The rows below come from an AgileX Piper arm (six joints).
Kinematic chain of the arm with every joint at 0, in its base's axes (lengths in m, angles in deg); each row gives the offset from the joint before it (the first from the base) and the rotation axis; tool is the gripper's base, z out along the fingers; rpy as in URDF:
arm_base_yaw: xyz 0 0 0.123 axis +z
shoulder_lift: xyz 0 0 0 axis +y
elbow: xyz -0.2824 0 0.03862 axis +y
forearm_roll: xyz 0.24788 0 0.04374 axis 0.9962 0 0.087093
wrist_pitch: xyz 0 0 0 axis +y
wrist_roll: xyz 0.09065 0 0.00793 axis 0.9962 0 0.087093
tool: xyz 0 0 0 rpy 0 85.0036 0
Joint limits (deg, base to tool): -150..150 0..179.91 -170..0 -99.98..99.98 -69.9..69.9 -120..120
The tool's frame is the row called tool.
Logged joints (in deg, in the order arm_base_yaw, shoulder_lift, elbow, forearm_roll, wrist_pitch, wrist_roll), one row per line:
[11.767 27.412 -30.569 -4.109 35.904 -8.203]
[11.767 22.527 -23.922 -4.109 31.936 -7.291]
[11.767 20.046 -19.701 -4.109 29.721 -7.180]
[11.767 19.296 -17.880 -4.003 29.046 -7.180]
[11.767 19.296 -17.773 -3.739 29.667 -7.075]
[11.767 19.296 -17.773 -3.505 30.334 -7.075]
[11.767 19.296 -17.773 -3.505 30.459 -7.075]
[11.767 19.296 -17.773 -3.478 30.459 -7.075]
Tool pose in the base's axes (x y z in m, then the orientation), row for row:
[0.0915 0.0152 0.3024 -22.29 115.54 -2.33]
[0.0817 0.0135 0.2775 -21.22 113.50 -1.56]
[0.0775 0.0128 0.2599 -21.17 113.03 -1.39]
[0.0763 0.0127 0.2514 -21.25 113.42 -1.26]
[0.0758 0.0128 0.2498 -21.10 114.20 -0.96]
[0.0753 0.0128 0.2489 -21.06 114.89 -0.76]
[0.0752 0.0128 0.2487 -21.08 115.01 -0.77]
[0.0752 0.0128 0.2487 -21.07 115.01 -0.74]
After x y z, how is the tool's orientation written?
As a rotation vector, in degrees.
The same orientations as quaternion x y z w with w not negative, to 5 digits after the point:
[-0.16208 0.84013 -0.01694 0.51733]
[-0.15539 0.83114 -0.01142 0.53378]
[-0.15526 0.82893 -0.01019 0.53727]
[-0.15565 0.83076 -0.00923 0.53435]
[-0.15419 0.83453 -0.00702 0.52891]
[-0.15357 0.83778 -0.00554 0.52394]
[-0.15366 0.83833 -0.00561 0.52303]
[-0.15358 0.83834 -0.00539 0.52305]

